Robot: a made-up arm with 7 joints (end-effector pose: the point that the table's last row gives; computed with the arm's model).
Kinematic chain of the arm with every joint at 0, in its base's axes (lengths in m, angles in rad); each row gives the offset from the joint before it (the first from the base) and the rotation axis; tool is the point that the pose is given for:
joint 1: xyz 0 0 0.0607 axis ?
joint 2: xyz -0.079 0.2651 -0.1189 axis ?
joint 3: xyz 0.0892 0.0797 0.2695 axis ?
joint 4: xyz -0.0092 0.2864 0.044 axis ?
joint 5: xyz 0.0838 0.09 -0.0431 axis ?
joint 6: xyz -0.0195 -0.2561 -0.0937 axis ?
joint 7: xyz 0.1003 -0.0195 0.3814 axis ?
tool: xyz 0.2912 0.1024 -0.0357
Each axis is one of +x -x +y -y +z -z.
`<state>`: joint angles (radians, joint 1 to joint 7).
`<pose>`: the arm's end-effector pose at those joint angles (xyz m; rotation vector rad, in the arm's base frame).
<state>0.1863 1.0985 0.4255 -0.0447 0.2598 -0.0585 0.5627</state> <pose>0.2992 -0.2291 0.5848 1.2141 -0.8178 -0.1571</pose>
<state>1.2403 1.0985 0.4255 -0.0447 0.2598 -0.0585 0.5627</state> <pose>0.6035 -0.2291 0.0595 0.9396 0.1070 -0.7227</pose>
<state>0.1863 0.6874 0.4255 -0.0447 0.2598 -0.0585 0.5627</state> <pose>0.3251 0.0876 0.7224 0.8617 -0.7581 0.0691</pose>
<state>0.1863 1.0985 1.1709 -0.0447 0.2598 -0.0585 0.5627</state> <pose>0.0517 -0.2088 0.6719 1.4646 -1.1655 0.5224</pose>
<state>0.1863 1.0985 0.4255 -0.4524 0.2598 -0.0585 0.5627</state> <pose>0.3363 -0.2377 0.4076 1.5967 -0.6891 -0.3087</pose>
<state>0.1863 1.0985 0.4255 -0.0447 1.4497 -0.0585 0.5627</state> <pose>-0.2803 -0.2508 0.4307 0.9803 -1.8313 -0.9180</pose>
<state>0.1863 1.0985 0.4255 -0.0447 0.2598 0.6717 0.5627</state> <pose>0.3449 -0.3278 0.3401 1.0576 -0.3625 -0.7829</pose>
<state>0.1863 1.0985 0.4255 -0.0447 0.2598 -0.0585 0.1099</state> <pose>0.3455 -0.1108 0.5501 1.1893 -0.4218 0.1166</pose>
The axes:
joint 1: +y
joint 2: +x
joint 3: +z
joint 4: -x
joint 5: -y
joint 6: -z
joint 7: -y

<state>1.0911 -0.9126 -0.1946 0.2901 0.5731 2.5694 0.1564</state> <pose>-0.0185 0.6564 0.4482 -0.8379 -1.0035 -1.5320</pose>
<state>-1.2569 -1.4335 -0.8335 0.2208 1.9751 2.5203 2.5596</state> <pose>0.4533 0.5647 -0.2883 -0.6500 0.2345 0.5620</pose>
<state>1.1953 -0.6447 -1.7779 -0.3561 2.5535 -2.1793 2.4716</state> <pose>-0.3285 0.3006 -0.2972 0.1240 0.5968 2.7175</pose>
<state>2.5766 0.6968 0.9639 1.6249 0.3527 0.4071 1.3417</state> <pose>0.8830 0.4482 -0.1195 0.3767 -0.1514 0.3665</pose>
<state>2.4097 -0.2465 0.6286 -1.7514 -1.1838 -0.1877 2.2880</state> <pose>-0.3381 0.7334 -0.1658 0.0857 1.5064 -1.9070</pose>
